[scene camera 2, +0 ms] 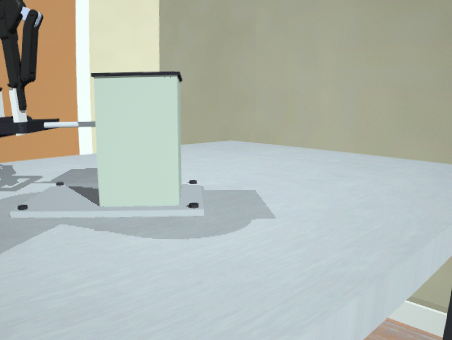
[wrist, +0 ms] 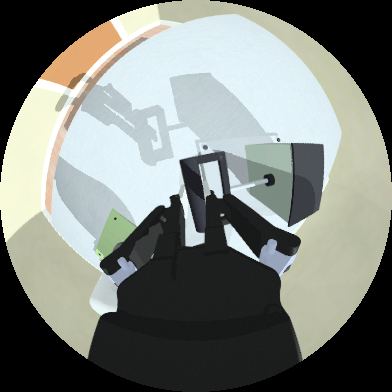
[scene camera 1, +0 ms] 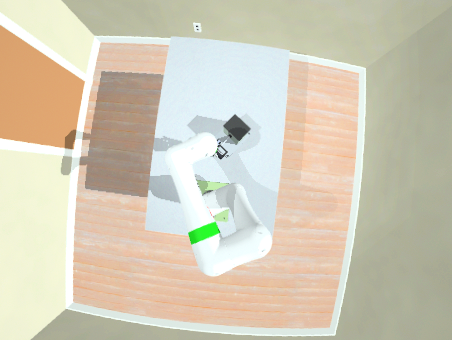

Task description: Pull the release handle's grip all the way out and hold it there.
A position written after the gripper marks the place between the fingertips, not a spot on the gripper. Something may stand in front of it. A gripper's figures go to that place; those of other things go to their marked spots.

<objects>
The gripper (wrist: 195,189): 21 cm from the lens. A base plate (wrist: 234,149) is 31 cm from the lens.
</objects>
